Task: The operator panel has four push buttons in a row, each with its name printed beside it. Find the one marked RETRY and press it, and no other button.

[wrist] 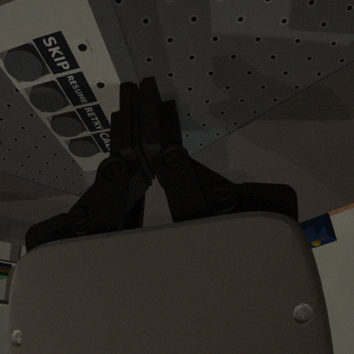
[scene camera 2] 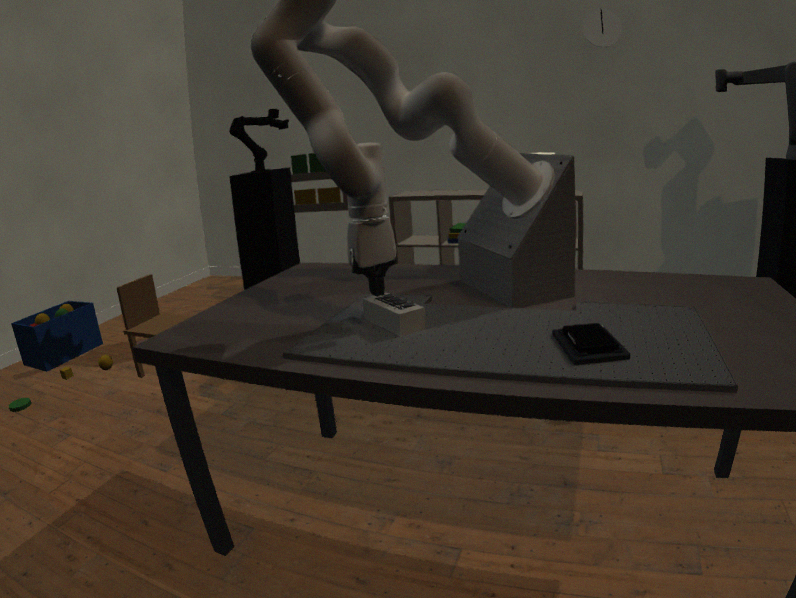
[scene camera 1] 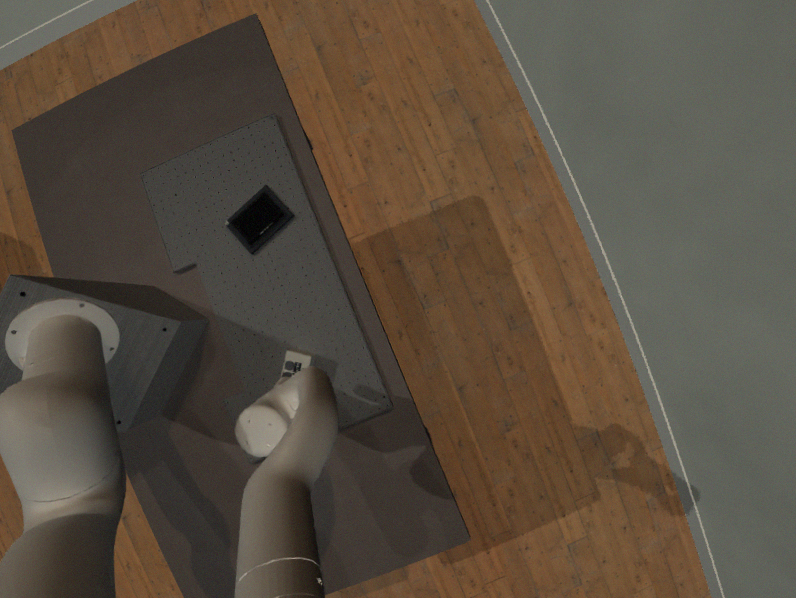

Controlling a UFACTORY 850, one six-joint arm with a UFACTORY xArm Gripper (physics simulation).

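Observation:
An operator panel and a black device are here in my sight, and so is my gripper.

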